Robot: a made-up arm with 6 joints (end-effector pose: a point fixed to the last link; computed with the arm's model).
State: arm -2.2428 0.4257 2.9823 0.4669 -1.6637 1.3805
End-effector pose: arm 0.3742 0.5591 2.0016 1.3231 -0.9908 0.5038
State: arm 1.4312 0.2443 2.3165 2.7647 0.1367 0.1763
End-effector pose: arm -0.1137 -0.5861 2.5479 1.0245 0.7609 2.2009
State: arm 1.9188 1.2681 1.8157 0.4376 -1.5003 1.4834
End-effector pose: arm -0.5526 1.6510 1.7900 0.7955 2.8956 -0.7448
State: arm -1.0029 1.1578 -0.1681 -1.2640 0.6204 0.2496
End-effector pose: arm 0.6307 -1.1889 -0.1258 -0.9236 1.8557 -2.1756
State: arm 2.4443 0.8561 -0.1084 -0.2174 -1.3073 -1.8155
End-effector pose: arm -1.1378 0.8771 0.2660 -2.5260 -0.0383 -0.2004
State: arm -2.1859 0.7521 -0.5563 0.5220 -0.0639 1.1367
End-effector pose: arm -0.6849 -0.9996 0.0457 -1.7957 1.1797 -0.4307
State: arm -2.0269 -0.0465 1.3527 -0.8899 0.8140 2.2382
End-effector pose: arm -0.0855 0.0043 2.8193 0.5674 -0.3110 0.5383
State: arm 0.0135 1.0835 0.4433 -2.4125 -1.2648 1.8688
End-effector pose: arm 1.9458 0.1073 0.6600 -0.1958 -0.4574 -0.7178
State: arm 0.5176 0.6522 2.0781 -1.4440 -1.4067 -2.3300
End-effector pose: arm 0.3295 0.3471 2.6389 -0.2470 1.2945 0.8467
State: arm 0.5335 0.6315 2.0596 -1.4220 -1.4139 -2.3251
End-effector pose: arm 0.3147 0.3469 2.6451 -0.2527 1.2876 0.8356
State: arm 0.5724 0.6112 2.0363 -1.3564 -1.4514 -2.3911
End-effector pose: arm 0.3022 0.3598 2.6456 -0.2792 1.3602 0.7916
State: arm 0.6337 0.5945 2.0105 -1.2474 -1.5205 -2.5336
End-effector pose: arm 0.2938 0.3860 2.6389 -0.3185 1.5195 0.7041
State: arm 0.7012 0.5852 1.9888 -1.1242 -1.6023 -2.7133
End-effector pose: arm 0.2896 0.4177 2.6268 -0.3463 1.7201 0.5838
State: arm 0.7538 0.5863 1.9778 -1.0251 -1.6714 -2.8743
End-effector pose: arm 0.2906 0.4460 2.6131 -0.3507 1.8977 0.4665
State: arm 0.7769 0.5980 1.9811 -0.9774 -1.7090 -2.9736
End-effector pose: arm 0.2980 0.4650 2.6017 -0.3431 2.0062 0.3956
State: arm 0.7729 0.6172 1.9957 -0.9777 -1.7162 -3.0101
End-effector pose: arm 0.3110 0.4746 2.5935 -0.3374 2.0477 0.3796
